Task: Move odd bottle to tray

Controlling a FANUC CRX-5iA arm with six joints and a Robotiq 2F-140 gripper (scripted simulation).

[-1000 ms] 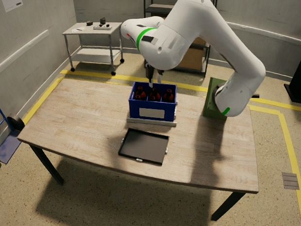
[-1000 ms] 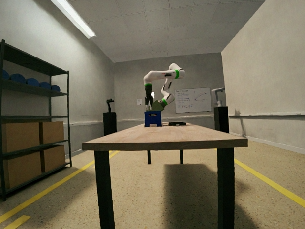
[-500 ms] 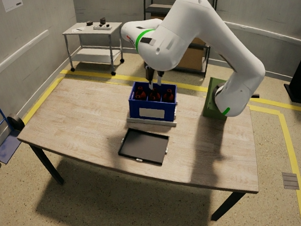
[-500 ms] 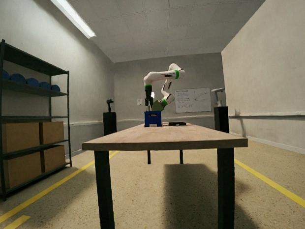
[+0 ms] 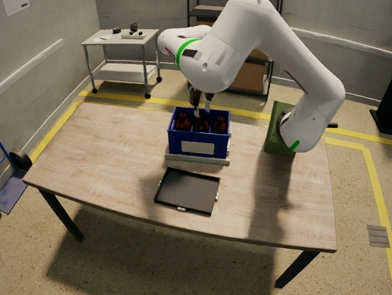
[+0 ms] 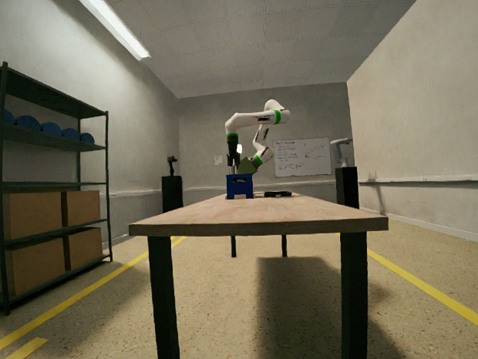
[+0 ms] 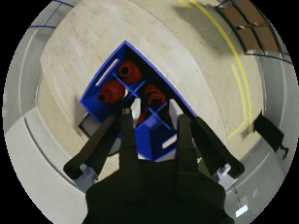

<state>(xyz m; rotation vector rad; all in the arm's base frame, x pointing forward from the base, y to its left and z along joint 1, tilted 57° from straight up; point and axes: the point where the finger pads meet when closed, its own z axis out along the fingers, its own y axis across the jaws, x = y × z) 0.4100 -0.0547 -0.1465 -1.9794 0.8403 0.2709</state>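
The bottle is 13 cm below my hand. Also, from my hand: dark tray: 32 cm to the left, 20 cm below; blue crate: 4 cm to the left, 13 cm below.
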